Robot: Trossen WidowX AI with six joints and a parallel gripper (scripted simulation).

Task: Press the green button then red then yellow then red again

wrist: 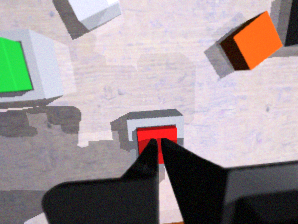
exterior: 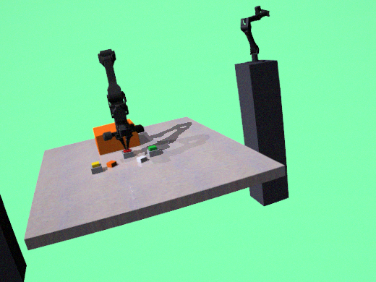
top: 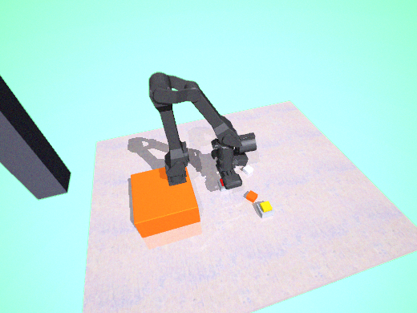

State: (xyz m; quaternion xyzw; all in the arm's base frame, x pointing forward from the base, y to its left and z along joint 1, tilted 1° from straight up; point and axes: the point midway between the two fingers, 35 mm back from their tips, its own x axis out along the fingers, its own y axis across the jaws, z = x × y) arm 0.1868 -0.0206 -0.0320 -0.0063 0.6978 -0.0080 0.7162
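Now: gripper tip 10 mm above the red button. Round my gripper tip: orange block 90 mm to the right, 80 mm ahead, 20 mm below; white block 120 mm ahead, 40 mm to the left, 20 mm below; green button 110 mm to the left, 70 mm ahead.
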